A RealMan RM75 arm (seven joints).
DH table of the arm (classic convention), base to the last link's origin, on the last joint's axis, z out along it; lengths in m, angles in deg. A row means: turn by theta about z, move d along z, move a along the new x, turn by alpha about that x. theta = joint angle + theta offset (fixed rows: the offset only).
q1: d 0.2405; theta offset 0; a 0; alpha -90
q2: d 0; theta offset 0; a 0; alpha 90
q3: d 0.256; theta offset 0; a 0; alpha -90
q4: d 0; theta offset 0; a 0; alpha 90
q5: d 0.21; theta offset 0; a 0; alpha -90
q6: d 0; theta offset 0; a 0; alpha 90
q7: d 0.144; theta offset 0; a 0; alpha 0
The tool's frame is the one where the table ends.
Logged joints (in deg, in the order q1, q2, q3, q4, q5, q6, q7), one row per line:
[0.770 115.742 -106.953 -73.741 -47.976 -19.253 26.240]
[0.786 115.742 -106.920 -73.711 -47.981 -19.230 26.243]
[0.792 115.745 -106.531 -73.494 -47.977 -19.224 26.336]
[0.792 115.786 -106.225 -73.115 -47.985 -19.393 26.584]
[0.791 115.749 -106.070 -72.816 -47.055 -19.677 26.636]
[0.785 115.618 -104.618 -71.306 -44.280 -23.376 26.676]
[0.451 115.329 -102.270 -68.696 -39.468 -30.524 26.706]
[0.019 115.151 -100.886 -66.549 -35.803 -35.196 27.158]
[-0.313 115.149 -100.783 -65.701 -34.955 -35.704 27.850]
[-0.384 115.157 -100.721 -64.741 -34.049 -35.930 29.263]
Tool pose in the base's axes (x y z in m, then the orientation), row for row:
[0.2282 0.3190 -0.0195 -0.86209 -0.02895 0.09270 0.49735]
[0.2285 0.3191 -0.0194 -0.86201 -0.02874 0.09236 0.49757]
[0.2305 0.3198 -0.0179 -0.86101 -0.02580 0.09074 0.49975]
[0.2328 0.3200 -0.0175 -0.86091 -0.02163 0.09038 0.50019]
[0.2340 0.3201 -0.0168 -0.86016 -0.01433 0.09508 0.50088]
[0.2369 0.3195 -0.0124 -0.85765 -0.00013 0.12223 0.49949]
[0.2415 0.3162 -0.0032 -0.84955 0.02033 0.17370 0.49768]
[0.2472 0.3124 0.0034 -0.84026 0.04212 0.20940 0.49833]
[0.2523 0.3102 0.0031 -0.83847 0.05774 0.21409 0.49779]
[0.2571 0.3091 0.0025 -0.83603 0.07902 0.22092 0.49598]
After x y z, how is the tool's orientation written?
As a quaternion, x y z w.
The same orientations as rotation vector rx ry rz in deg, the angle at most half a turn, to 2 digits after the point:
[-119.59 -4.02 12.86]
[-119.57 -3.99 12.81]
[-119.32 -3.58 12.57]
[-119.28 -3.00 12.52]
[-119.14 -1.98 13.17]
[-118.87 -0.02 16.94]
[-117.84 2.82 24.09]
[-116.52 5.84 29.04]
[-116.29 8.01 29.69]
[-116.05 10.97 30.67]

